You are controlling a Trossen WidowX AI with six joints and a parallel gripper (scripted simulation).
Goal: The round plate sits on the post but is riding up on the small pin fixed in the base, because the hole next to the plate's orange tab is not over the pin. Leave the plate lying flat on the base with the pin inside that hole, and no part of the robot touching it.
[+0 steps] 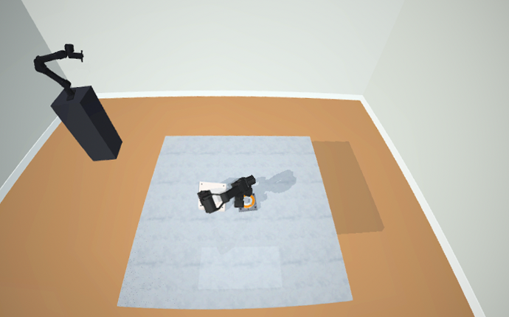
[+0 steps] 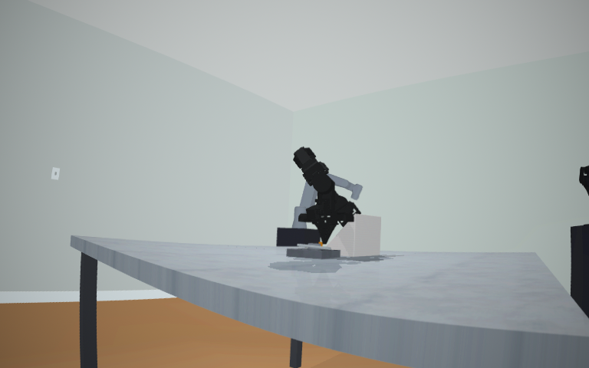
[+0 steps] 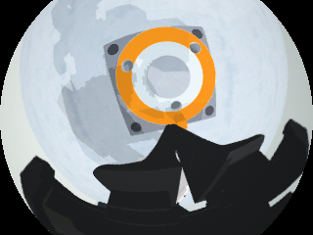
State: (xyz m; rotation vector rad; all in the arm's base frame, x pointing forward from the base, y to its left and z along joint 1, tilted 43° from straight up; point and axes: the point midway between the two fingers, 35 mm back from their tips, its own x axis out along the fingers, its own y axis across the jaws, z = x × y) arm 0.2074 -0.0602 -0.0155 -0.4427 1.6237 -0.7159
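Right now my gripper tip is 50 mm short of the grey square base, 10 mm to the left of it and 20 mm above it.
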